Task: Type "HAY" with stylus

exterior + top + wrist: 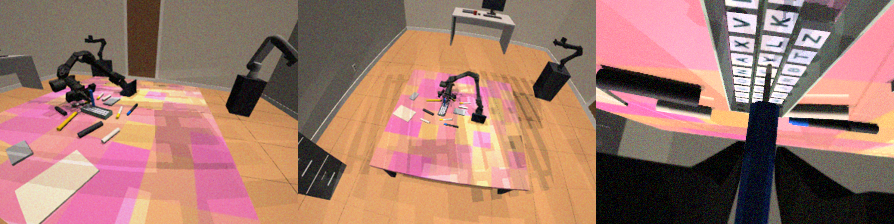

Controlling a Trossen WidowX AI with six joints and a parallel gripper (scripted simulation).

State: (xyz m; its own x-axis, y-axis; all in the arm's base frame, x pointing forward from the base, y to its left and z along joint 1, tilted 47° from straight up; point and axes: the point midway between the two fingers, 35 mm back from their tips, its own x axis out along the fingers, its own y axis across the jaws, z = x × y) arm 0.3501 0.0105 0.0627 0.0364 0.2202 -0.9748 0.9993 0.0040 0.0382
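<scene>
My gripper tip is now 1 cm above the blue stylus. Round my gripper tip: grey block (36 cm ahead, 7 cm below, 6 cm to the right); then yellow marker (13 cm ahead, 6 cm to the right, 6 cm below); then blue-tipped pen (19 cm to the left, 10 cm behind, 7 cm below).
</scene>
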